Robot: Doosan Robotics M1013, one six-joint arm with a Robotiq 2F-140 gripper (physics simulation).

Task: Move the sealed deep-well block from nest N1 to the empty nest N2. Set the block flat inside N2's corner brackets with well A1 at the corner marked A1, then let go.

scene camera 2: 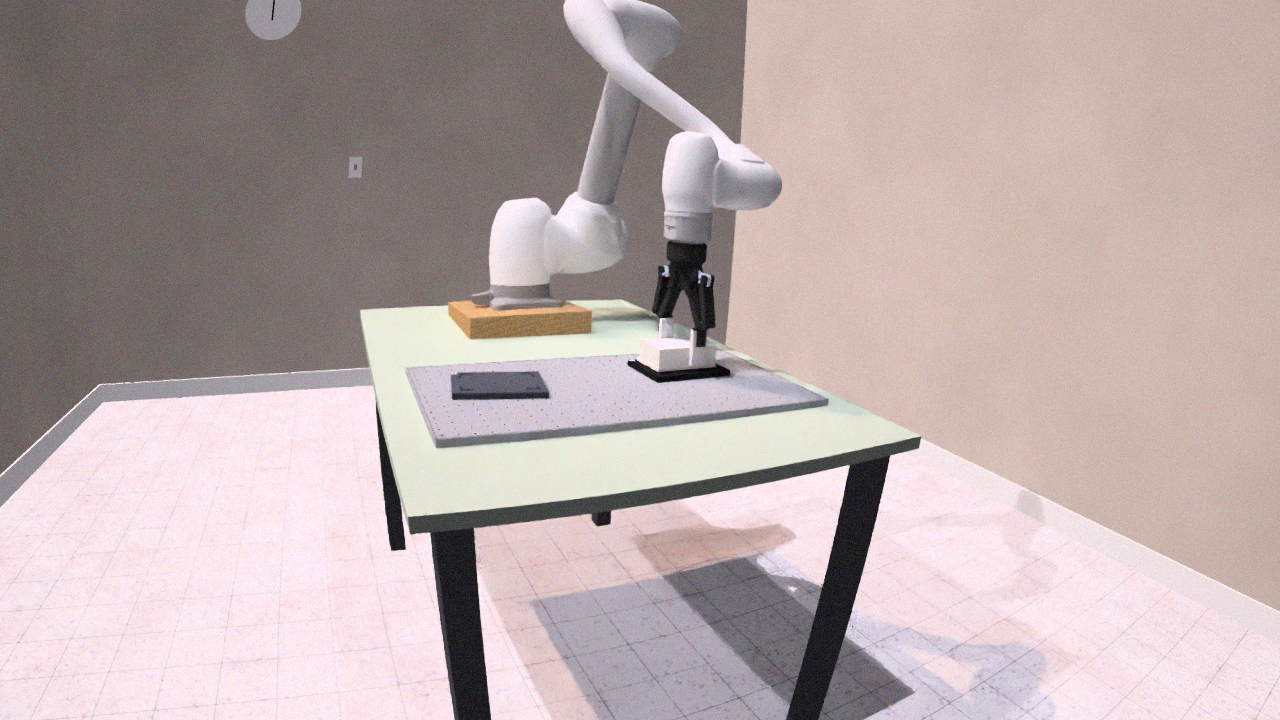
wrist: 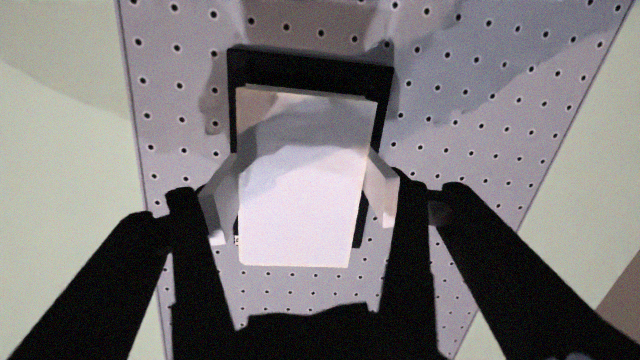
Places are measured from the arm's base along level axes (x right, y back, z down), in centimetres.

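Pixels of known places: gripper, fingertip midpoint: point(scene camera 2: 680, 358) point(wrist: 301, 166); arm's base at its link origin: point(scene camera 2: 519, 304).
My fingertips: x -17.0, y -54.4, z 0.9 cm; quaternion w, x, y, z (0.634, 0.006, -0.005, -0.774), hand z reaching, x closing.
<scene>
Ahead of a thing's pixels: the offset from my fingertips to its top centre. Level surfaces: height alone.
My gripper point(scene camera 2: 682, 338) point(wrist: 301, 166) is shut on the white deep-well block {dx +0.8, dy +0.0, dz -3.2 cm} point(scene camera 2: 664, 355) point(wrist: 300, 200), with a pale finger pad against each long side. The block looks level and is at the black nest {dx +0.4, dy -0.5, dz +0.9 cm} point(scene camera 2: 693, 373) point(wrist: 310, 67), at the right of the pegboard plate. In the wrist view, nest rim shows beyond the block's far end and along parts of its sides. I cannot tell whether the block rests fully inside the corner brackets. A small white label is partly hidden at the block's left, and well A1 cannot be made out. A dark grey nest {dx +37.1, dy -3.3, dz +0.9 cm} point(scene camera 2: 499, 385) stands empty at the left.
Both nests are on the grey perforated plate {dz +2.3 cm} point(scene camera 2: 590, 407) point(wrist: 480, 155), which lies on the pale green table {dz +3.6 cm} point(scene camera 2: 644, 465) point(wrist: 60, 165). The arm's base stands on a wooden block point(scene camera 2: 528, 322) behind the plate. A beige wall is at the right.
</scene>
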